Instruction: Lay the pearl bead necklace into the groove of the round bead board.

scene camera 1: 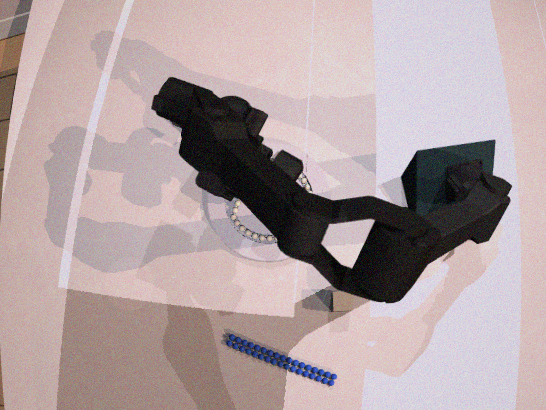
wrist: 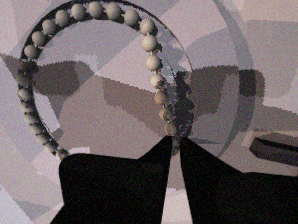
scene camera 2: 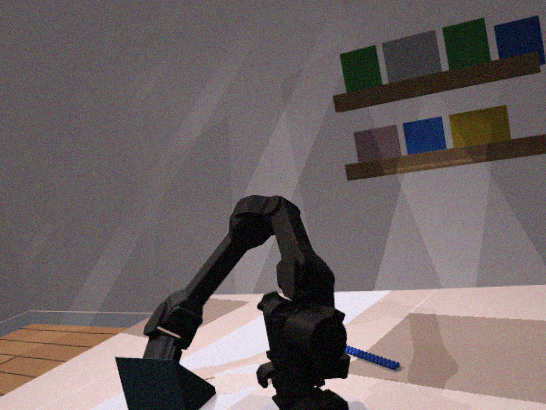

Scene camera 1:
gripper: 246,169
round bead board: 264,252
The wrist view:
gripper: 175,141
round bead board: 92,89
round bead board: 205,39
